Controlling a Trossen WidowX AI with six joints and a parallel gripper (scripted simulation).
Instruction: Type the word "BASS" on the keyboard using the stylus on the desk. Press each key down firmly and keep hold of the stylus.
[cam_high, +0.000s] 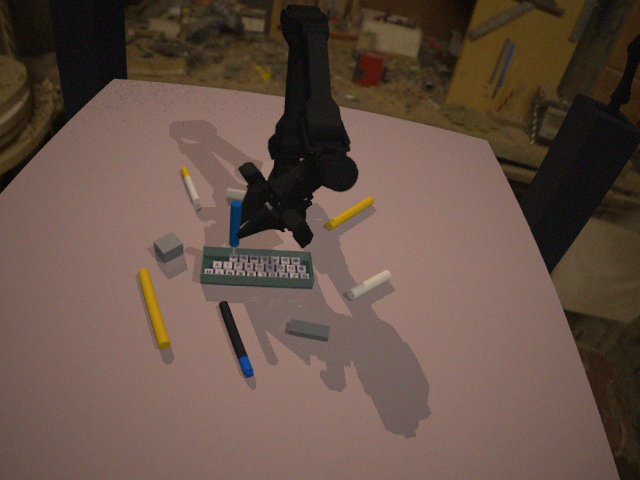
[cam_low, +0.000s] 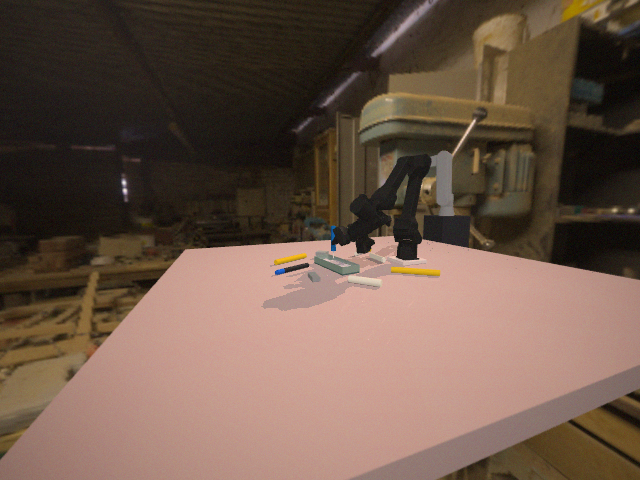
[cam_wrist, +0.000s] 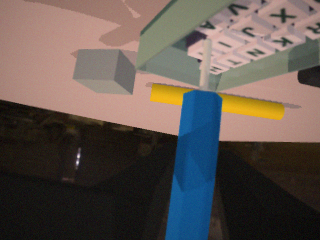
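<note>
Right now the grey cube is 120 mm to the right of my gripper tip, 60 mm below it and 10 mm ahead of it. The rest, counted from my gripper tip: blue stylus (10 mm below); then grey wedge (160 mm to the left, 100 mm ahead, 70 mm below); then yellow rod (150 mm ahead, 100 mm to the right, 70 mm below).
</note>
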